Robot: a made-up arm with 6 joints.
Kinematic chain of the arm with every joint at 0, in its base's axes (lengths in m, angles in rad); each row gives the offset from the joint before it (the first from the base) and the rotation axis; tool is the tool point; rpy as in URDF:
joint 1: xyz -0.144 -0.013 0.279 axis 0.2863 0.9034 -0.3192
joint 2: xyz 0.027 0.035 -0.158 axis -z
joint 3: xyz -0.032 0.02 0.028 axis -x
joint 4: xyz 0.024 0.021 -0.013 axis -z
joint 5: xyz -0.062 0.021 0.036 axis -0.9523 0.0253 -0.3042
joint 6: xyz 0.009 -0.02 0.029 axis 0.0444 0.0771 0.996
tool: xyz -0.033 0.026 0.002 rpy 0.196 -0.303 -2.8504
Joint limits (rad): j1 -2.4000..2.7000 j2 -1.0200..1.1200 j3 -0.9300..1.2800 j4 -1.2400..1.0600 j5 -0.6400..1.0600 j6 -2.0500..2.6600
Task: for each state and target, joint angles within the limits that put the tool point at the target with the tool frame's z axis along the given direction. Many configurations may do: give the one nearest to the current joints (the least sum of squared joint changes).
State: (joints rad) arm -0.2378 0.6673 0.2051 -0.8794 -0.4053 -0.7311
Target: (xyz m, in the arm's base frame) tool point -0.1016 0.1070 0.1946 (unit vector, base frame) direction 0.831 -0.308 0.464
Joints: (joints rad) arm 0.1931 1.1200 0.7893 -0.8459 -0.6303 -0.8304
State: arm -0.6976 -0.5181 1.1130 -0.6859 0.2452 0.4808
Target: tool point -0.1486 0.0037 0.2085 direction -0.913 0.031 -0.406
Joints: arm -0.6897 -0.9952 1.2546 -0.9727 -0.0200 1.3027
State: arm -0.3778 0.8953 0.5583 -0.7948 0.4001 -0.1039
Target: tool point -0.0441 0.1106 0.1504 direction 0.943 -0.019 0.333
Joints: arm -0.1041 1.1200 0.3242 0.0045 1.0571 -0.8719
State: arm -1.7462 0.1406 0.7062 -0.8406 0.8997 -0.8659
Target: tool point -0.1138 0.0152 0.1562 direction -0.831 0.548 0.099
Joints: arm -0.9521 -0.2553 0.0256 -0.7694 0.6491 -1.0532
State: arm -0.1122 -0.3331 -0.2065 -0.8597 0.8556 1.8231
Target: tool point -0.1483 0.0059 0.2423 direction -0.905 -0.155 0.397
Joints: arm -0.1961 -0.6975 0.2268 -1.0483 0.8268 2.3646
